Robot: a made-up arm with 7 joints. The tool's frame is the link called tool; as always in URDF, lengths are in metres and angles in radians. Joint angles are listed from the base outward.
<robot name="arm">
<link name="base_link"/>
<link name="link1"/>
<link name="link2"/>
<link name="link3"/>
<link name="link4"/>
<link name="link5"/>
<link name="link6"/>
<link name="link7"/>
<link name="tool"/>
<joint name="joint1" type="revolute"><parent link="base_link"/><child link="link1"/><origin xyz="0.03 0.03 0.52"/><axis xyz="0 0 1"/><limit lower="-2.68" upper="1.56"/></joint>
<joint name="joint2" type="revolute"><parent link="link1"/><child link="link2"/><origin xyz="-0.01 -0.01 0" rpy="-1.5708 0 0"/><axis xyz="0 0 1"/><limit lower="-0.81" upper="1.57"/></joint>
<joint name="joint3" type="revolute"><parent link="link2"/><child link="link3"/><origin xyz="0 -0.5 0.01" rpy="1.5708 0 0"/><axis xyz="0 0 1"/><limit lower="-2.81" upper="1.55"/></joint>
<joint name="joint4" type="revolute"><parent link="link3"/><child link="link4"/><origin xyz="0.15 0 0.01" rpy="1.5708 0 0"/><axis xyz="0 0 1"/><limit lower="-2.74" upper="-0.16"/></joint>
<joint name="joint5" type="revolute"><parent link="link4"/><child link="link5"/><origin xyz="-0.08 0.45 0.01" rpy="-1.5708 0 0"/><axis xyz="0 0 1"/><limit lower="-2.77" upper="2.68"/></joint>
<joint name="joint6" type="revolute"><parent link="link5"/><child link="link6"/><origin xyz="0.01 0 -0.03" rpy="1.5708 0 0"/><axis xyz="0 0 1"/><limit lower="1.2" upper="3.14"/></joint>
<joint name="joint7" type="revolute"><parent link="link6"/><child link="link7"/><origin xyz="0.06 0.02 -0.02" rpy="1.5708 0 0"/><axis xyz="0 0 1"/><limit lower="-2.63" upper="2.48"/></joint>
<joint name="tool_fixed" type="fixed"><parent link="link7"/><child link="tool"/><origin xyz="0 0.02 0.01" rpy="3.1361 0.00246 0.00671"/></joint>
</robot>
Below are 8 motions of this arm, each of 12 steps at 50 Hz.
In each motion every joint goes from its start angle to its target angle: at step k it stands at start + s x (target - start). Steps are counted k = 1, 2, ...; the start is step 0. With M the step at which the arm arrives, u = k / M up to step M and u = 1 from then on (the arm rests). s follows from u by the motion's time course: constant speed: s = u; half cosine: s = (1 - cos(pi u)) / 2; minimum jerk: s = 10 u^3 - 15 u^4 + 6 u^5.
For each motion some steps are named. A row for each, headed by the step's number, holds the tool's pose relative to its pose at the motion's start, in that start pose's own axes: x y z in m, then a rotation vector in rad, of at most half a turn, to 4 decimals.
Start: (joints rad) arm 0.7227 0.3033 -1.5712 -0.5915 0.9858 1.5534 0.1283
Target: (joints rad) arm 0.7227 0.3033 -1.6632 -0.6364 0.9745 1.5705 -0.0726
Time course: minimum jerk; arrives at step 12
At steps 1, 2, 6, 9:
1: 0.0001 -0.0002 0.0001 -0.0004 -0.0002 0.0007
2: 0.0004 -0.0012 0.0006 -0.0029 -0.0017 0.0047
6: 0.0054 -0.0172 0.0087 -0.0413 -0.0218 0.0667
9: 0.0091 -0.0308 0.0163 -0.0753 -0.0364 0.1194

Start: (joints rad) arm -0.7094 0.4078 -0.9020 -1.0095 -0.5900 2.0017 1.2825
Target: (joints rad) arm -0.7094 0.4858 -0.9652 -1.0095 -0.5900 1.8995 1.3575
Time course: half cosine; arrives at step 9
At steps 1, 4, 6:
1: -0.0011 0.0006 -0.0010 -0.0051 -0.0008 -0.0009
4: -0.0151 0.0084 -0.0143 -0.0693 -0.0132 -0.0132
6: -0.0273 0.0146 -0.0259 -0.1251 -0.0266 -0.0248

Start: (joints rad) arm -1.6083 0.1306 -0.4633 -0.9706 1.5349 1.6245 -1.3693
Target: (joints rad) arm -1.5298 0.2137 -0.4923 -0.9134 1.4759 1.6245 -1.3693
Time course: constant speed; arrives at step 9
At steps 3, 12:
3: -0.0091 -0.0089 -0.0230 0.0172 0.0277 -0.0016
12: -0.0274 -0.0235 -0.0713 0.0529 0.0840 -0.0017

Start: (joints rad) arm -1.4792 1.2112 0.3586 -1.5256 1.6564 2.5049 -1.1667
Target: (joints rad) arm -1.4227 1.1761 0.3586 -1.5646 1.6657 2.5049 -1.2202
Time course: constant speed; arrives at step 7
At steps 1, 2, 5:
1: -0.0035 0.0049 -0.0037 -0.0002 0.0079 0.0114
2: -0.0070 0.0098 -0.0073 -0.0004 0.0158 0.0227
5: -0.0180 0.0244 -0.0181 -0.0007 0.0395 0.0568

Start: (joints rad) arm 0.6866 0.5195 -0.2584 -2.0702 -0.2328 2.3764 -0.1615
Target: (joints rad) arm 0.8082 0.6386 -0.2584 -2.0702 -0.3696 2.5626 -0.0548
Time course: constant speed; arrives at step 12
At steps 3, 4, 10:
3: 0.0116 0.0260 -0.0105 -0.0349 -0.0209 0.0345
4: 0.0152 0.0347 -0.0141 -0.0459 -0.0283 0.0463
10: 0.0334 0.0880 -0.0366 -0.1044 -0.0761 0.1215

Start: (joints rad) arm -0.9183 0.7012 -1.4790 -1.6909 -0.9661 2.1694 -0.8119
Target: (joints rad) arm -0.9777 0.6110 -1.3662 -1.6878 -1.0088 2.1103 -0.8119
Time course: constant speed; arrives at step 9
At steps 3, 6, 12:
3: 0.0026 0.0006 -0.0081 0.0184 -0.0150 0.0097
6: 0.0042 0.0011 -0.0153 0.0356 -0.0300 0.0181
12: 0.0049 0.0015 -0.0218 0.0516 -0.0449 0.0253

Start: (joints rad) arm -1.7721 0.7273 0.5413 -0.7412 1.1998 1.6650 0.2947
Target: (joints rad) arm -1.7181 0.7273 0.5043 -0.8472 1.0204 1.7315 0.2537
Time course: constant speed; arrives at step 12
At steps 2, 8, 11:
2: 0.0040 -0.0077 -0.0082 -0.0332 -0.0096 -0.0074
8: 0.0147 -0.0310 -0.0327 -0.1352 -0.0345 -0.0251
11: 0.0194 -0.0429 -0.0447 -0.1874 -0.0447 -0.0315

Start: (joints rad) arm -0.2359 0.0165 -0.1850 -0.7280 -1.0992 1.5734 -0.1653
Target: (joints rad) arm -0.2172 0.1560 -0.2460 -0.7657 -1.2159 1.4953 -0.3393
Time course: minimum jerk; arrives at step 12
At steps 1, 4, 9, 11, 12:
1: 0.0004 0.0007 -0.0003 -0.0007 0.0010 0.0017
4: 0.0141 0.0270 -0.0141 -0.0284 0.0394 0.0687
9: 0.0527 0.1178 -0.0608 -0.1185 0.1696 0.2920
11: 0.0572 0.1310 -0.0676 -0.1311 0.1885 0.3237
12: 0.0575 0.1317 -0.0679 -0.1318 0.1895 0.3253

